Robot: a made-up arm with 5 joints.
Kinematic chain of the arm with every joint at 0, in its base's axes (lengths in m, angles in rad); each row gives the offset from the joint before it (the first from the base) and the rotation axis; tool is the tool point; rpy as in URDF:
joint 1: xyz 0 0 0.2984 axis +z
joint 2: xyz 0 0 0 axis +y
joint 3: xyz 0.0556 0 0.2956 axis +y
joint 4: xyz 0.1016 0 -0.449 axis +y
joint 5: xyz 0.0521 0 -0.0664 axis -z
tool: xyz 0 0 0 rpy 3.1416 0 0
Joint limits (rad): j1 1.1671..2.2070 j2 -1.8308..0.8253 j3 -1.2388..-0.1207 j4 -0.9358..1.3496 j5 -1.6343..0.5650
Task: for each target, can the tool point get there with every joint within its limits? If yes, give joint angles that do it. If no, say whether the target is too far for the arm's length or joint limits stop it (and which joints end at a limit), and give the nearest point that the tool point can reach.
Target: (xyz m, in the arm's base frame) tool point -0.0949 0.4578 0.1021
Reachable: yes | joints 1.7752 0.3832 -0.7847 0.6197 -0.6461
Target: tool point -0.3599 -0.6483 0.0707
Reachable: no: joint limits stop it (at a limit: joint 1, joint 2, joint 3, joint 4) | nearest point -0.0163 -0.0382 0.0349 | short by 0.701 m
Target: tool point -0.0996 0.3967 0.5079
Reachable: yes | joints 1.8168 -0.4823 -0.5584 -0.6760 0.2801
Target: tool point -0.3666 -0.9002 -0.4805
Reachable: no: too far | nearest point -0.0126 -0.0308 0.0110 | short by 1.060 m
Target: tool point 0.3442 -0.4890 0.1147
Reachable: no: joint limits stop it (at a limit: joint 2, joint 3, joint 4) | nearest point 0.0239 -0.0340 0.0349 | short by 0.562 m
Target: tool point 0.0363 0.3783 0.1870
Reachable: yes | joints 1.4751 0.0858 -0.3494 -0.7116 -1.0749
